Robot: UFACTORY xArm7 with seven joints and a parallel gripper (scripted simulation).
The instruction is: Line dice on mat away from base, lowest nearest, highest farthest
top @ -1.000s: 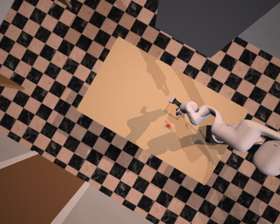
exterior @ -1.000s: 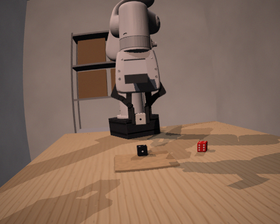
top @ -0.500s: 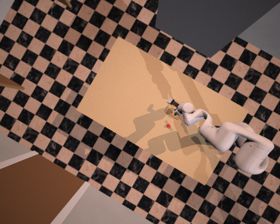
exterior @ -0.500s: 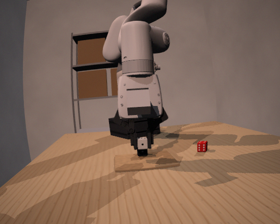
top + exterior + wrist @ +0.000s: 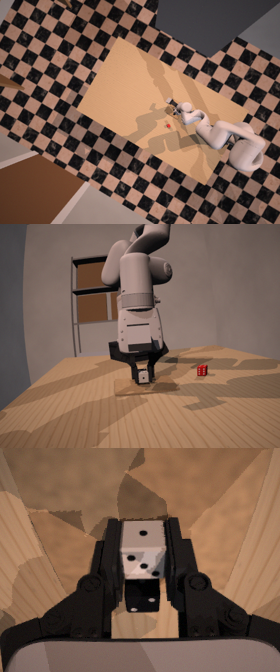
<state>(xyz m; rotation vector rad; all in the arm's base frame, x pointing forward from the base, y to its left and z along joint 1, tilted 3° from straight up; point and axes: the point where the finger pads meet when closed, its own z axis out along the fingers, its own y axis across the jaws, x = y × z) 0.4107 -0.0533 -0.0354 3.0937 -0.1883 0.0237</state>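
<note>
Now: hand 1 cm above the white die. The rest, counted from my hand: thin mat (3 cm below); red die (16 cm to the left, 2 cm below, 1 cm behind); black die (5 cm behind, 1 cm to the left, 1 cm below).
</note>
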